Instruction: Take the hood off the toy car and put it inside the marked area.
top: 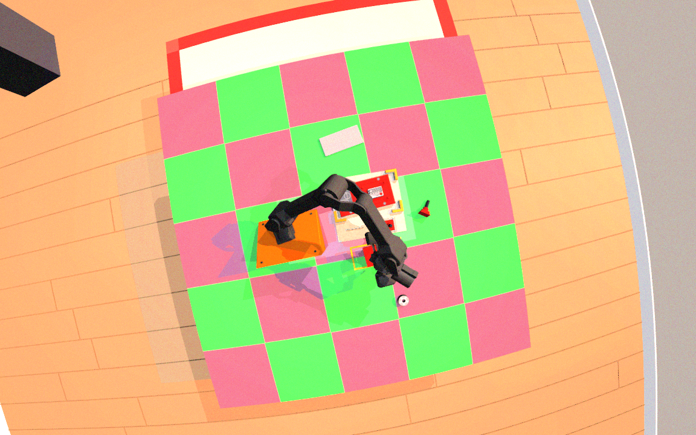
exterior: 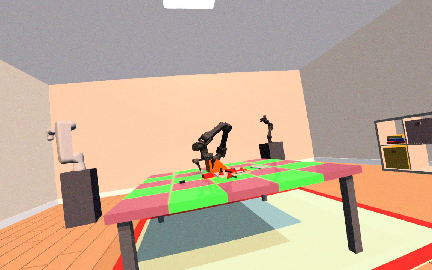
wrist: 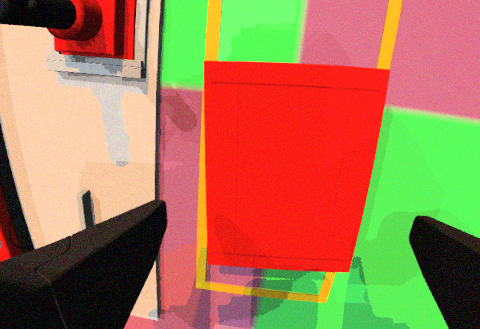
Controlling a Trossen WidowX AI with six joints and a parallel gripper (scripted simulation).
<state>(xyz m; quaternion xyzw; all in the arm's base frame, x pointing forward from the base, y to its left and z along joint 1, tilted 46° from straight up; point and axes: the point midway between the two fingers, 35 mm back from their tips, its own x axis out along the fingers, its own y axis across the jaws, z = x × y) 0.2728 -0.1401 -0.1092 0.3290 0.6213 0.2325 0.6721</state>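
The red hood lies 30 mm below my gripper tip.
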